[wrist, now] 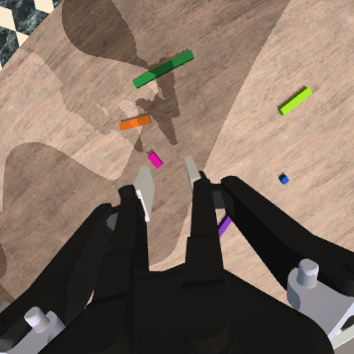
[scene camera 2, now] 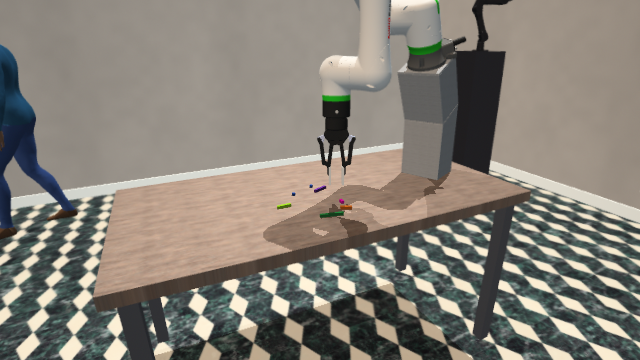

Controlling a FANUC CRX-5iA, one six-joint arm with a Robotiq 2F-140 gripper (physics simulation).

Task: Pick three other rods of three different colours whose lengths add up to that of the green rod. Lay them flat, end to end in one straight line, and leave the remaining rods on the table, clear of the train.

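Frame: origin at the arm's base, x ahead, y left, z up, level; millimetres.
Where they show: gripper, fingertip midpoint: (wrist: 168, 172) (scene camera 2: 336, 183); arm's base at its link origin: (scene camera 2: 426, 63).
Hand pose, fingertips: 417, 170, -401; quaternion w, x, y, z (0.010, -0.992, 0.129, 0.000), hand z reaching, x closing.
Each offset is from my fingertips to the centre of the thing, as dx, dy, dz. Level surfaces: height alone.
My gripper (scene camera 2: 336, 181) (wrist: 168, 172) is open and empty, fingers partly apart, pointing down above the table. The green rod @(+46, +105, -66) (scene camera 2: 332, 214) (wrist: 163, 69) lies flat and is the longest. A shorter orange rod @(-17, +63, -66) (scene camera 2: 346, 207) (wrist: 135, 123) and a short magenta rod @(-18, +8, -66) (scene camera 2: 341, 201) (wrist: 155, 160) lie apart near it; the magenta one is just beyond the fingertips in the wrist view. A lime rod @(+188, -6, -66) (scene camera 2: 284, 206) (wrist: 295, 101) lies off to one side. A purple rod @(+27, -132, -66) (scene camera 2: 320, 189) (wrist: 225, 226) is partly hidden by the right finger in the wrist view. Two small blue rods lie apart, one @(+137, -106, -66) (scene camera 2: 293, 194) (wrist: 284, 179) nearer the lime rod, another @(+55, -172, -66) (scene camera 2: 311, 186) nearer the purple.
The wooden table @(dz -71) (scene camera 2: 165, 225) (wrist: 260, 130) carries the rods, with the arm's shadow across several of them. The arm's grey pedestal (scene camera 2: 425, 125) stands at the table's back right. A dark stand (scene camera 2: 480, 110) is behind it. A person (scene camera 2: 17, 125) is at the far left, beyond the table.
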